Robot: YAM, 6 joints.
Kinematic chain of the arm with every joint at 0, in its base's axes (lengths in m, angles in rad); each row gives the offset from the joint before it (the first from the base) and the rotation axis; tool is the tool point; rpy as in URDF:
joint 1: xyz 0 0 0.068 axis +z
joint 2: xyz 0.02 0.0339 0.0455 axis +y
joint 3: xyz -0.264 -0.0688 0 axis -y
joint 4: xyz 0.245 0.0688 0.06 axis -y
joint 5: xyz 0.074 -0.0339 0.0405 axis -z
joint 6: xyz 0.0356 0 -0.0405 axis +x
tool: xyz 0 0 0 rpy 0 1.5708 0
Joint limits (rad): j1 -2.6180..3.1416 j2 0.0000..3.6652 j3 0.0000..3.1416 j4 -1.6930..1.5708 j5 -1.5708..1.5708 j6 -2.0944..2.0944
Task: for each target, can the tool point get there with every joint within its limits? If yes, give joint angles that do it. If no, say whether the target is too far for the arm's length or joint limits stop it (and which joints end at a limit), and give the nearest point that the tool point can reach.
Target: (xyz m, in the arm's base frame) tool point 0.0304 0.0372 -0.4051
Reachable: no: joint limits stop it (at a limit: joint 2) | nearest point 0.0519 0.0635 -0.3397 | short by 0.074 m
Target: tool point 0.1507 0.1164 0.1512
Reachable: yes | joints 0.5933 1.0516 0.3269 -0.0359 -0.3525 -1.5761
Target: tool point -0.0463 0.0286 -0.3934
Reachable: no: joint limits stop it (at a limit: joint 2) | nearest point -0.0699 0.0432 -0.3398 | short by 0.060 m
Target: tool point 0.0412 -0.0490 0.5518
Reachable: yes | joints 2.0560 0.5248 1.6241 -0.4976 0.3928 -1.1446
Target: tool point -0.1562 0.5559 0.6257
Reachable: no: too far | nearest point -0.1301 0.4629 0.5369 | short by 0.131 m
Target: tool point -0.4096 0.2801 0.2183
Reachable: yes | joints 2.5755 2.1268 1.5112 0.3570 0.4874 -0.9416
